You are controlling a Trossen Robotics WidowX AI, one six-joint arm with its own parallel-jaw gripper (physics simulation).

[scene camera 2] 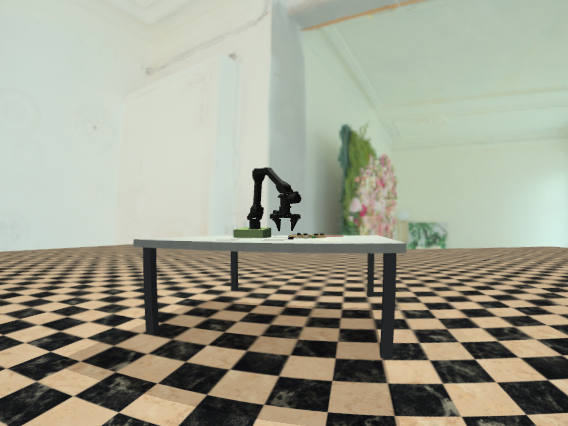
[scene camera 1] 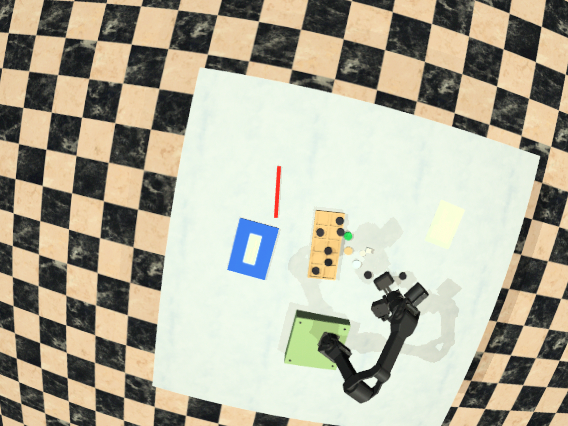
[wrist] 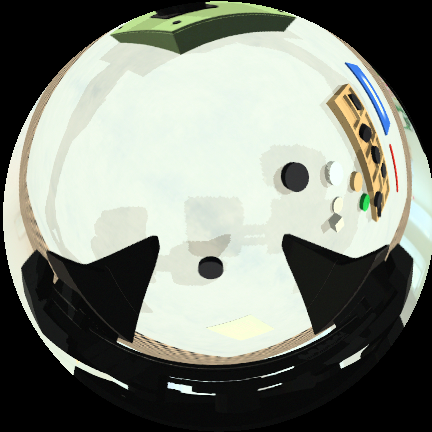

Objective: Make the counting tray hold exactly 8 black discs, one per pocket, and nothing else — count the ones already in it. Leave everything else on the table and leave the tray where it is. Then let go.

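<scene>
The tan counting tray point(scene camera 1: 322, 218) point(wrist: 337, 106) lies mid-table, with several black discs in separate pockets and other pockets empty. Two loose black discs lie on the table right of the tray in scene camera 1. The nearer disc point(scene camera 1: 368, 275) point(wrist: 295, 176) is close to a white disc; the farther disc point(scene camera 1: 402, 276) point(wrist: 210, 267) shows between the spread fingers in the wrist view, below them. My gripper point(scene camera 1: 400, 288) point(scene camera 2: 286, 229) point(wrist: 221, 241) is open and empty, above the table beside the loose discs. The arm hides part of the table in scene camera 1.
Beside the tray lie a green disc point(scene camera 1: 348, 236) point(wrist: 365, 202), tan disc point(scene camera 1: 348, 251) point(wrist: 356, 181), white disc point(scene camera 1: 356, 264) point(wrist: 333, 173) and pale cube point(scene camera 1: 369, 250) point(wrist: 336, 223). A blue plate point(scene camera 1: 235, 260), red stick point(scene camera 1: 277, 192) and yellow sheet point(scene camera 1: 445, 225) lie farther out.
</scene>
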